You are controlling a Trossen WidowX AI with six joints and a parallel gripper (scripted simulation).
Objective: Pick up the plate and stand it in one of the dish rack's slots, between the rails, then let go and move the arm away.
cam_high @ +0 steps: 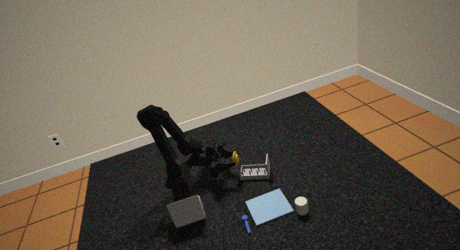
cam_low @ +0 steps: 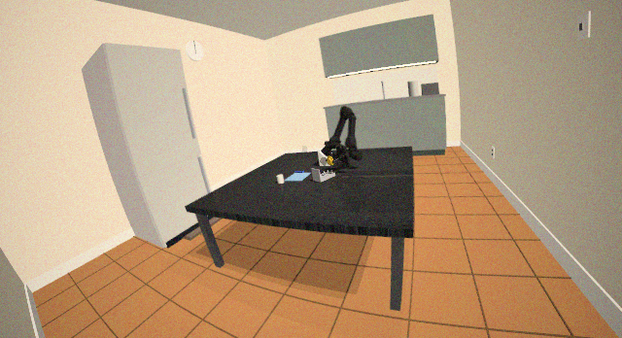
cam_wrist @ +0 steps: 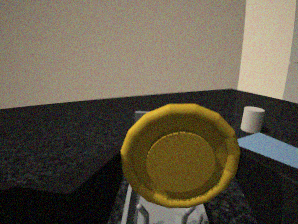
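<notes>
The grey dish rack is 70 mm below my gripper tip, 60 mm ahead of it and 20 mm to the right of it. Also, from my gripper tip: mat (230 mm to the right, 90 mm below, 40 mm ahead); then yellow plate (10 mm behind); then blue spoon (260 mm to the right, 90 mm below, 60 mm behind).
</notes>
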